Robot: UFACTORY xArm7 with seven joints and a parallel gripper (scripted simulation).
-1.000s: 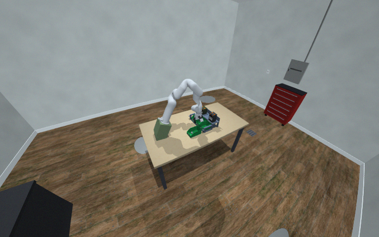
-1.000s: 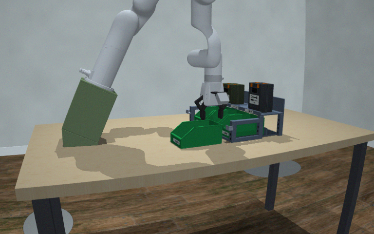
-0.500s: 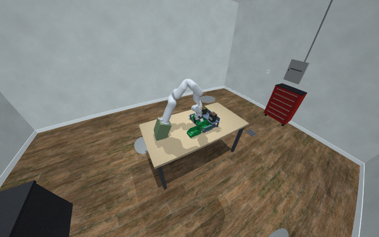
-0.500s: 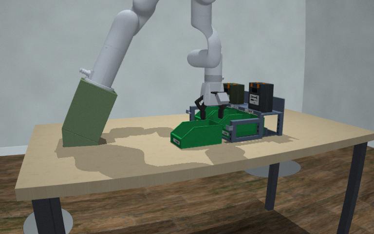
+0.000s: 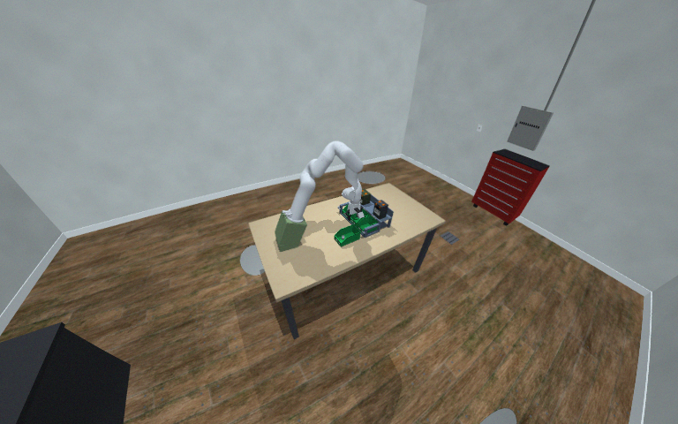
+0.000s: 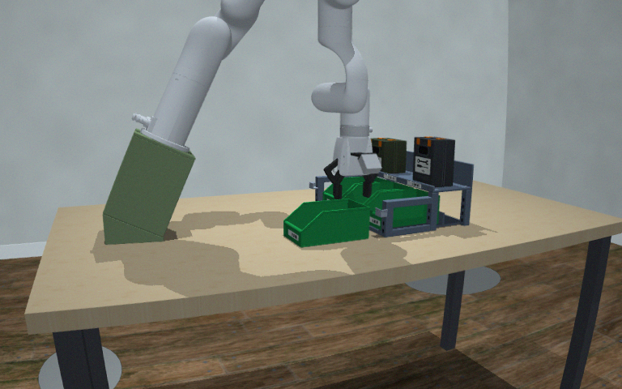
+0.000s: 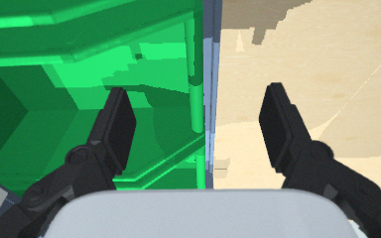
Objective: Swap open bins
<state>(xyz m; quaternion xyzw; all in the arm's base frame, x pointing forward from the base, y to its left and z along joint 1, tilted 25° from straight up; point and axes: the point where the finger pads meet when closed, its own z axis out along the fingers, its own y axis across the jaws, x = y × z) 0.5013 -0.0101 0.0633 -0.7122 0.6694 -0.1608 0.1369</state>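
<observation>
My hand is 6 cm above the front lip and 2 cm past it.
</observation>
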